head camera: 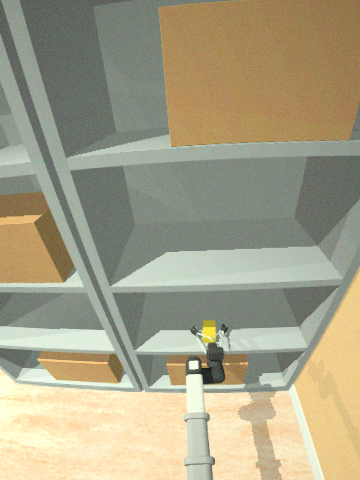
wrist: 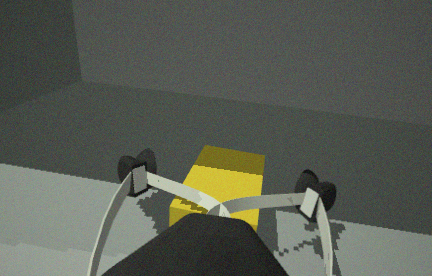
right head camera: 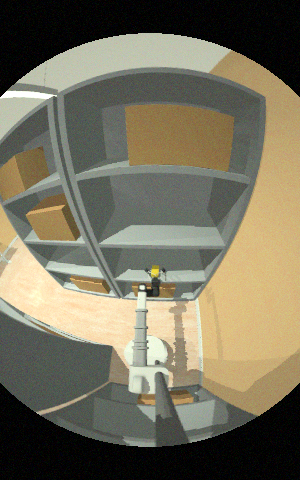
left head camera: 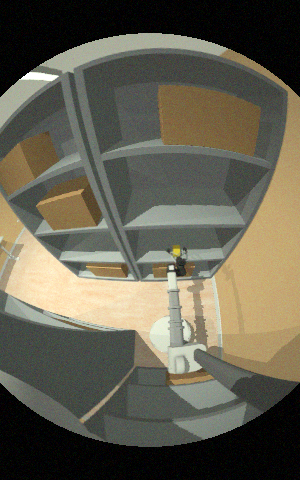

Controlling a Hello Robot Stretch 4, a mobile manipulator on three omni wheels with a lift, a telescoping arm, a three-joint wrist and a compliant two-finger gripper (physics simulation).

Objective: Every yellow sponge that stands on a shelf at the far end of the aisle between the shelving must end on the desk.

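Places are measured from the robot's base along level axes (x ahead, y left, z up), in millimetres.
Pixels of known places: gripper, fingertip midpoint: (head camera: pixel 208 327) (wrist: pixel 225 175) (right head camera: pixel 154 268) (left head camera: pixel 175 248).
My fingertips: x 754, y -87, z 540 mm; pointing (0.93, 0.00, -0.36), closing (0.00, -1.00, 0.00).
Note:
For each thing: its top centre in the pictures, then the offset to it from my fingertips. Level surfaces: height alone.
- yellow sponge at its top centre: (wrist: pixel 225 176) (head camera: pixel 209 328) (right head camera: pixel 154 269) (left head camera: pixel 176 249) 18 mm back, 1 mm right, 11 mm up
- low grey shelf at its surface level: 34 mm down
- large brown box at its top centre: (head camera: pixel 254 20) (right head camera: pixel 177 112) (left head camera: pixel 204 95) 47 mm ahead, 121 mm right, 1150 mm up
A yellow sponge (head camera: pixel 209 335) (left head camera: pixel 176 252) (right head camera: pixel 155 272) (wrist: pixel 232 180) stands on a low grey shelf (head camera: pixel 280 340) (wrist: pixel 50 210), the second level from the bottom of the right shelving bay. My gripper (head camera: pixel 209 329) (left head camera: pixel 176 249) (right head camera: pixel 155 270) (wrist: pixel 225 175) is open, with one fingertip on each side of the sponge. In the wrist view there is a gap between the sponge and each fingertip. The near lower part of the sponge is hidden behind the gripper body and finger strips. The desk does not show in these views.
A large brown box (head camera: pixel 260 75) stands on an upper shelf above. Another box (head camera: pixel 180 370) sits on the bottom shelf below the gripper. A dividing post (head camera: pixel 75 200) is at the left and a tan wall (head camera: pixel 335 350) at the right. More shelving (left head camera: pixel 65 360) stands near my base.

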